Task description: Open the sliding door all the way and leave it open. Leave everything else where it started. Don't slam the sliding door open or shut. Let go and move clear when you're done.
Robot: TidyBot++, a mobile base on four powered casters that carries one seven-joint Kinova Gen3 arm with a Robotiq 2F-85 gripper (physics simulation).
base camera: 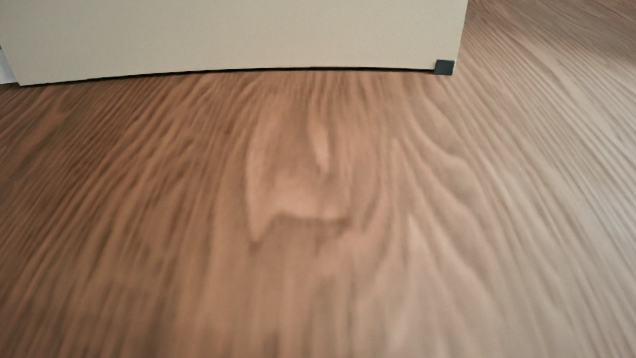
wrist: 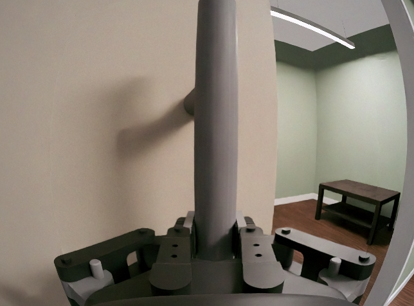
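Places are measured from the arm's base along level axes (x ahead, y left, z up), in centimetres.
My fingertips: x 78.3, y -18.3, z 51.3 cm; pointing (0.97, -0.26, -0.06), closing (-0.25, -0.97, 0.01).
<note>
Behind a point stands the place of what it marks.
The sliding door (base camera: 240, 35) {x 80.4, y 18.3, z -31.4 cm} (wrist: 125, 200) is a plain beige panel. In the wrist view an opening shows to the right of its edge, with a green room beyond, so the door stands at least partly open. Its handle (wrist: 216, 125) is an upright round grey bar, with one mount to the panel showing behind it. My gripper (wrist: 214, 222) is shut on the handle bar, one finger on each side, low in the wrist view. In the base camera view the door's bottom edge and right corner show just above the floor; the handle does not show there.
A small dark block (base camera: 444, 67) {x 81.2, y -23.0, z -37.8 cm} sits at the door's lower right corner. The grey door frame (wrist: 407, 65) stands at the right of the opening. Beyond it are a dark low table (wrist: 357, 190) and a ceiling light (wrist: 312, 26). Wood floor (base camera: 320, 225) {x 40.0, y 1.1, z -39.6 cm} lies before the door.
</note>
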